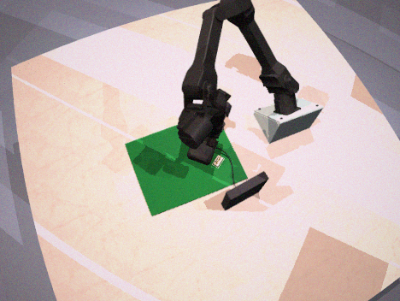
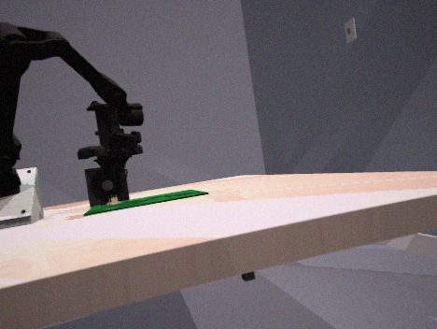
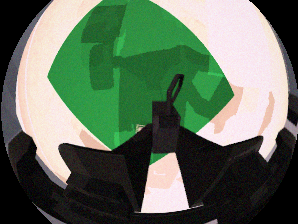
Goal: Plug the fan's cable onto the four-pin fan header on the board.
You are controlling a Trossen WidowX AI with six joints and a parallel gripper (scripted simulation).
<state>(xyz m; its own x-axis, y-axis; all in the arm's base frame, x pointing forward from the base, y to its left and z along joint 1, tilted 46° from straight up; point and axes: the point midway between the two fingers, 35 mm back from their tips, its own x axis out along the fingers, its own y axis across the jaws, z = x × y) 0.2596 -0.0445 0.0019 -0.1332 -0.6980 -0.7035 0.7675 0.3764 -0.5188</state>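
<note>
Right now the green board is 70 mm ahead of my gripper tip, 10 mm to the right of it and 80 mm below it. Round my gripper tip: black fan: 10 mm behind, 160 mm to the left, 10 mm below; then dark plug: 10 mm to the right, 10 mm above.
</note>
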